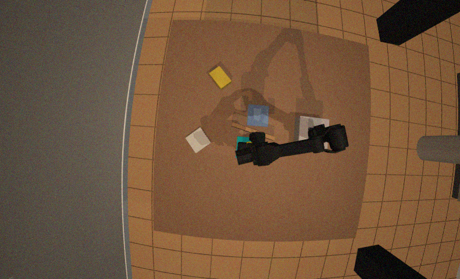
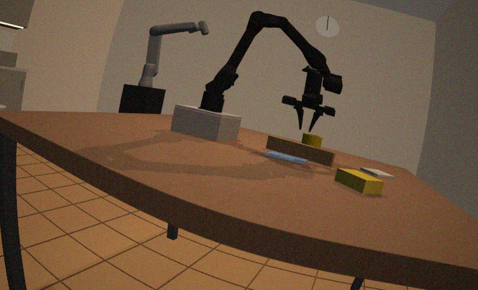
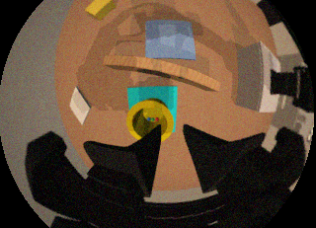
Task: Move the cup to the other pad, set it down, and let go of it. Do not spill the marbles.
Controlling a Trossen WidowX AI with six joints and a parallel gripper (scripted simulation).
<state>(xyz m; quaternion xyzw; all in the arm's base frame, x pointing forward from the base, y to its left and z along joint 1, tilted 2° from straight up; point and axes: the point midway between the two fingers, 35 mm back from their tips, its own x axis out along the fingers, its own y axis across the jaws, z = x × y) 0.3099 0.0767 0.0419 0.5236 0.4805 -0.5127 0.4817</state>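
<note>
My gripper tip is now 30 mm short of the yellow cup and 40 mm above it. Round my gripper tip: blue pad (20 mm behind, 180 mm to the right, 90 mm below); then teal pad (40 mm ahead, 90 mm below); then low wooden bar (10 mm ahead, 90 mm to the right, 70 mm below).
</note>
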